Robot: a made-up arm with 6 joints.
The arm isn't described. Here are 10 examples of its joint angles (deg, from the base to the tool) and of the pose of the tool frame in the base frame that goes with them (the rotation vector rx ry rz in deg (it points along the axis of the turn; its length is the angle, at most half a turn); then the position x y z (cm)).
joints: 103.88 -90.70 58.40 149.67 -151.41 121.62
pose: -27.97 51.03 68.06 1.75 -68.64 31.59
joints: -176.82 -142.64 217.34 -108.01 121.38 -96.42
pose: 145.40 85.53 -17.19 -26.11 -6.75 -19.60
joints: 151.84 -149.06 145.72 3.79 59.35 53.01
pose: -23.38 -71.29 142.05 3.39 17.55 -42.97
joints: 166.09 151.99 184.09 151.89 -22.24 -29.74
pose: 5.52 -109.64 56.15 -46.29 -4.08 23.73
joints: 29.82 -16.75 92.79 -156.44 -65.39 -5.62
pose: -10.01 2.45 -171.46 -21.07 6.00 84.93
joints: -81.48 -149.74 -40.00 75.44 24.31 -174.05
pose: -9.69 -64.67 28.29 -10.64 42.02 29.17
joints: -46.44 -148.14 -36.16 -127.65 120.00 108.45
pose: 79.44 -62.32 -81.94 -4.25 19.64 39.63
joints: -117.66 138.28 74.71 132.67 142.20 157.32
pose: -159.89 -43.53 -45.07 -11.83 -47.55 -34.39
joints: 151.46 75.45 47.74 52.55 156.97 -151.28
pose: 15.42 -50.87 -35.74 -55.87 42.23 16.48
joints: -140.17 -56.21 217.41 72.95 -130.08 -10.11
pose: -74.92 -117.87 -13.71 -1.05 5.66 -9.10
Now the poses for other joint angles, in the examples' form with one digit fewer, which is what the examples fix.
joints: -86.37 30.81 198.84 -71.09 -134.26 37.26
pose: -101.4 36.9 -34.6 -7.1 24.3 64.7
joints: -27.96 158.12 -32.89 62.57 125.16 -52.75
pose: 122.7 44.2 -19.5 -34.4 9.3 -13.6
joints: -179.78 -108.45 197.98 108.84 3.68 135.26
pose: -39.4 111.4 67.5 -13.3 -5.6 -15.2
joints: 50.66 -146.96 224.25 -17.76 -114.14 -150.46
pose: 60.3 81.8 -88.5 30.5 11.5 -1.3
